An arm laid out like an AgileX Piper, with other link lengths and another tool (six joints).
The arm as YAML. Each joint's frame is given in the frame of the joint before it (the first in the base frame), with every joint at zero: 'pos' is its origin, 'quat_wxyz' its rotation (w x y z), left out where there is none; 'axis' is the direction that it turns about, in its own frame. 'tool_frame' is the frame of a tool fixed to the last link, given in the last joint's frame.
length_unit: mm
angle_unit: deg
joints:
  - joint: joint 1
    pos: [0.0, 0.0, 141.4]
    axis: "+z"
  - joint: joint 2
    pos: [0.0, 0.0, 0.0]
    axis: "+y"
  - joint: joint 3
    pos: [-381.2, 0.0, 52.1]
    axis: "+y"
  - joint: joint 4
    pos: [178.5, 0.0, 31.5]
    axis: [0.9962, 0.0, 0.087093]
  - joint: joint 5
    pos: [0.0, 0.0, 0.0]
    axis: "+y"
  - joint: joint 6
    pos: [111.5, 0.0, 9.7]
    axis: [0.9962, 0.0, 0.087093]
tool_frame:
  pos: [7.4, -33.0, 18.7]
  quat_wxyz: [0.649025, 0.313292, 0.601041, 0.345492]
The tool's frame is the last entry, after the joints.
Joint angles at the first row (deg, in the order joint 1, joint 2, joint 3, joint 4, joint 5, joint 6):
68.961 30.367 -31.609 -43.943 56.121 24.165
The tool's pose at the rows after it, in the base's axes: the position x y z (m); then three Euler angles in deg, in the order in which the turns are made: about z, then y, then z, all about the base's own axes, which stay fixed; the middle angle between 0 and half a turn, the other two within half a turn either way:
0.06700 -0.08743 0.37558 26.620 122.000 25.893
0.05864 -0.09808 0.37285 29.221 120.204 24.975
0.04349 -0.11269 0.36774 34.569 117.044 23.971
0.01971 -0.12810 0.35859 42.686 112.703 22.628
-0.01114 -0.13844 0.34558 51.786 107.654 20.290
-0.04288 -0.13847 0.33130 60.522 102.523 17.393
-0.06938 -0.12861 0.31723 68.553 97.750 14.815
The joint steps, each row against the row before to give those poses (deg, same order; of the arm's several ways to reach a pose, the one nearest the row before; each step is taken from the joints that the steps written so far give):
-1.278 -1.264 -0.002 0.322 -0.125 -0.002
-2.569 -2.371 0.003 0.448 -0.481 0.173
-4.160 -3.743 -0.002 1.120 -1.372 1.158
-5.879 -4.999 0.009 2.433 -2.142 2.194
-7.355 -5.536 0.201 3.550 -2.582 2.651
-7.938 -5.025 0.576 4.285 -3.141 2.772
-7.564 -4.070 1.181 4.843 -3.832 2.759

